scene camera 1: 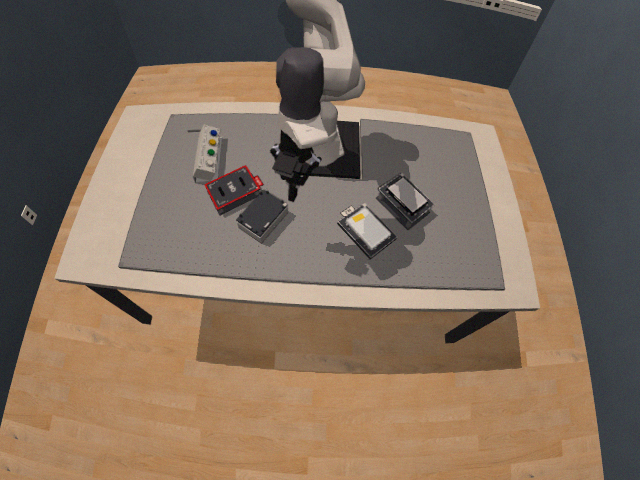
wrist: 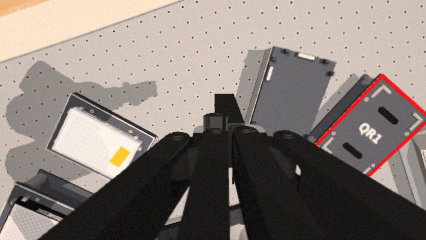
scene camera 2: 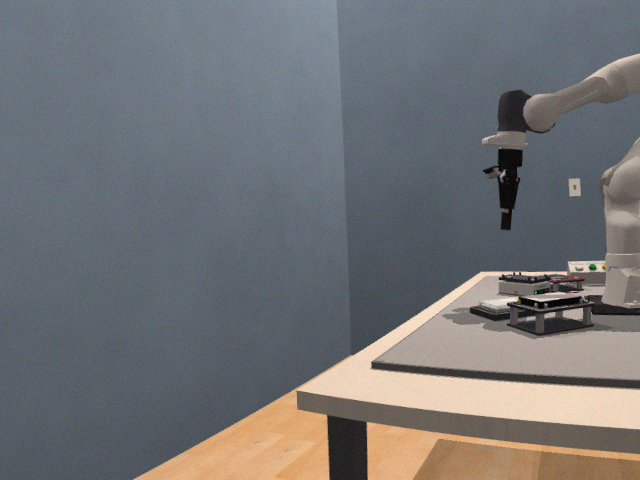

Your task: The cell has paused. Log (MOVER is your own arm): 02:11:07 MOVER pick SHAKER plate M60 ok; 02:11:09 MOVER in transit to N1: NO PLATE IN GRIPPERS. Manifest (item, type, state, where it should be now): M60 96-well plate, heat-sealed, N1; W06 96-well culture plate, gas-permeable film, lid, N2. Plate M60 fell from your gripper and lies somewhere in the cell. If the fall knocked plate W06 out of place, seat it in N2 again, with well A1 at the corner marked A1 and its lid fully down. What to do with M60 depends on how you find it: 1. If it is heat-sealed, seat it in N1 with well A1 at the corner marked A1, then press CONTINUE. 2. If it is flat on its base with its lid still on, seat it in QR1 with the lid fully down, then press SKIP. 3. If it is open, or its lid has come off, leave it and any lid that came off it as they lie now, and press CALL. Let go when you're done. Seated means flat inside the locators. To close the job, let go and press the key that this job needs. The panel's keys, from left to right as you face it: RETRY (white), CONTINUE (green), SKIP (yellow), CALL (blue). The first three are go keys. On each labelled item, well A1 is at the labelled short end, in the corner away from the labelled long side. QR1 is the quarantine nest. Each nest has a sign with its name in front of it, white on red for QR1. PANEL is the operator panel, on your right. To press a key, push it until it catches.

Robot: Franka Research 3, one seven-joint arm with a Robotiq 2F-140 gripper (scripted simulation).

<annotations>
The gripper shows in scene camera 1 [292, 197], in the wrist view and in scene camera 2. The same spot on the gripper: [scene camera 2: 507, 197] is [wrist: 168, 218].
</annotations>
